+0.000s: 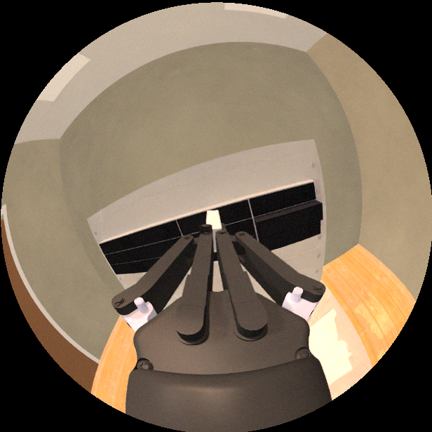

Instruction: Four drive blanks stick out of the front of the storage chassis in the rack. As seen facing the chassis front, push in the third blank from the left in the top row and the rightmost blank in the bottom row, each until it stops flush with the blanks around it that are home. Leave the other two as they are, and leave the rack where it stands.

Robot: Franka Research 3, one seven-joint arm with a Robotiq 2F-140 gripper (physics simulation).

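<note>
The storage chassis front shows as a tilted band of black blanks with thin pale seams. The rightmost blank in the lower row [289, 227] sticks out, with its upper side and right end showing. The rightmost blank seen in the upper row [282, 196] looks about level with the blank to its left [235, 211]. At the left, the upper blank [140, 238] shows no clear step. My gripper [212, 219] is shut and empty, with its fingertips in front of the middle of the chassis; whether they touch it I cannot tell. The fingers hide much of the lower middle.
The pale rack panel [210, 175] runs above the blanks, with a holed upright [320, 187] at the right. Wood flooring [370, 295] lies at the lower right, with a brown surface [45, 325] at the lower left. A green-grey wall [215, 100] stands behind.
</note>
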